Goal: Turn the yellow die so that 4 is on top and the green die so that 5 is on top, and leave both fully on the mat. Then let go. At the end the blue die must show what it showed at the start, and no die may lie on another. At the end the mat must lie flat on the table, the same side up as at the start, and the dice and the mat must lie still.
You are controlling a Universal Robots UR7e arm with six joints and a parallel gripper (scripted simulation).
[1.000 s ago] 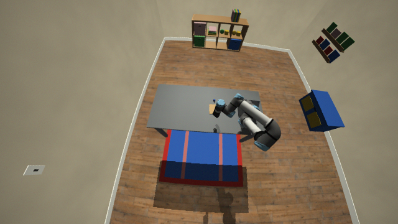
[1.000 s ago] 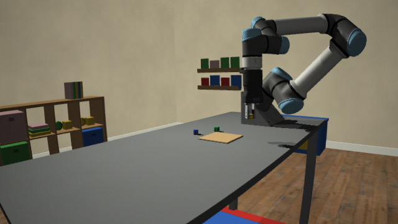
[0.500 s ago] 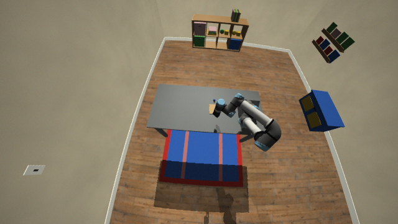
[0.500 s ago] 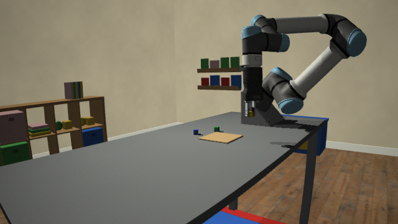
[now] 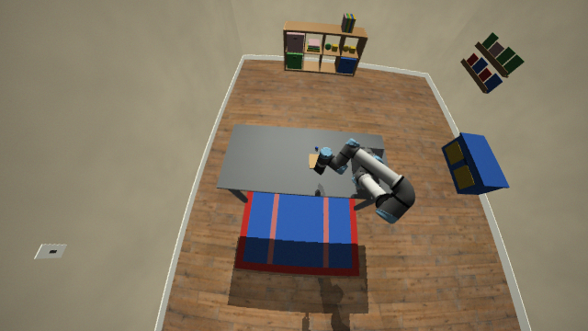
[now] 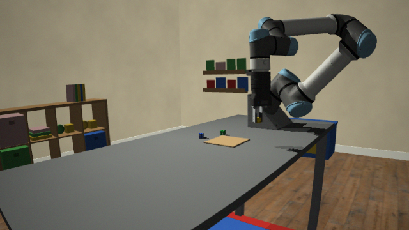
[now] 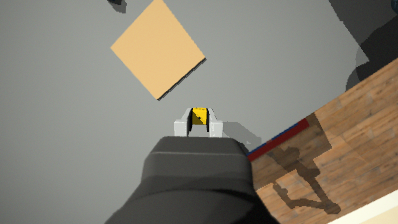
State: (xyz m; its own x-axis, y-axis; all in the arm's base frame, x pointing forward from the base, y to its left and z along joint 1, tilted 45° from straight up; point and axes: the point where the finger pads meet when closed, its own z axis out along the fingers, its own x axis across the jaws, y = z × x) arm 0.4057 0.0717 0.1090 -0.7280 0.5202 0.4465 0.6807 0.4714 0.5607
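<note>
Right now the yellow die is 1 cm below my hand. Also, from my hand: tan mat 1 cm behind, 14 cm to the right, 11 cm below; blue die 2 cm behind, 28 cm to the right, 10 cm below; green die 11 cm behind, 22 cm to the right, 10 cm below.
</note>
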